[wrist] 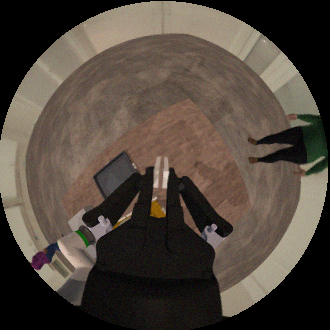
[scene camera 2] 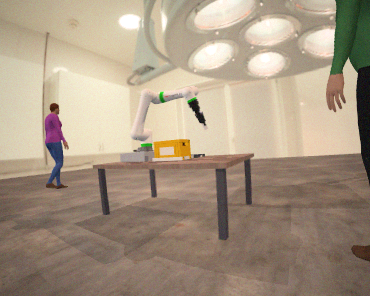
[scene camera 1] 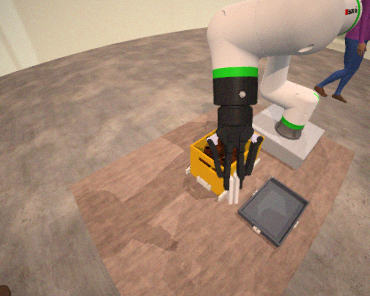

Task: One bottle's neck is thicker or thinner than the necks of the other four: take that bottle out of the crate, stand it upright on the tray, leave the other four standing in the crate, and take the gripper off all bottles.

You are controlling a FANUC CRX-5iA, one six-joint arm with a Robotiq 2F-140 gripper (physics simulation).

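Places are measured from the arm's base along level axes (x ahead, y left, z up), in millimetres.
Pixels of known places: gripper, fingertip midpoint: point(wrist: 161, 162) point(scene camera 2: 206, 129) point(scene camera 1: 232, 200); arm's base at its link origin: point(wrist: 87, 234) point(scene camera 1: 287, 130).
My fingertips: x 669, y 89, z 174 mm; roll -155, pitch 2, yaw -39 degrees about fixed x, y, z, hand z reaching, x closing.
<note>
Ahead of a thing's pixels: the offset from my fingertips to its top centre. Level surfaces: height alone.
The yellow crate {dz -83, dx -261, dy -203 mm} point(scene camera 1: 204, 174) point(scene camera 2: 182, 149) point(wrist: 157, 209) stands on the table, with brown bottles point(scene camera 1: 212, 150) inside. My gripper covers much of the crate's opening in scene camera 1, so the bottles' number and neck widths cannot be told. The dark grey tray {dz -233, dx -244, dy +88 mm} point(scene camera 1: 272, 212) point(scene camera 2: 199, 155) point(wrist: 116, 175) lies flat beside the crate, with no bottle on it. My gripper point(scene camera 1: 233, 191) point(scene camera 2: 205, 127) point(wrist: 161, 162) is shut, its pale finger pads close together with no bottle between them. It hangs well above the table, clear of the crate and tray.
The wooden table {dz -259 mm} point(scene camera 1: 150, 225) point(scene camera 2: 210, 162) point(wrist: 180, 130) carries the arm's grey base block point(scene camera 1: 300, 155) point(scene camera 2: 136, 157) behind the crate. A person in purple point(scene camera 1: 352, 57) point(scene camera 2: 54, 131) point(wrist: 41, 260) and a person in green point(scene camera 2: 348, 40) point(wrist: 314, 142) are on the floor away from the table.
</note>
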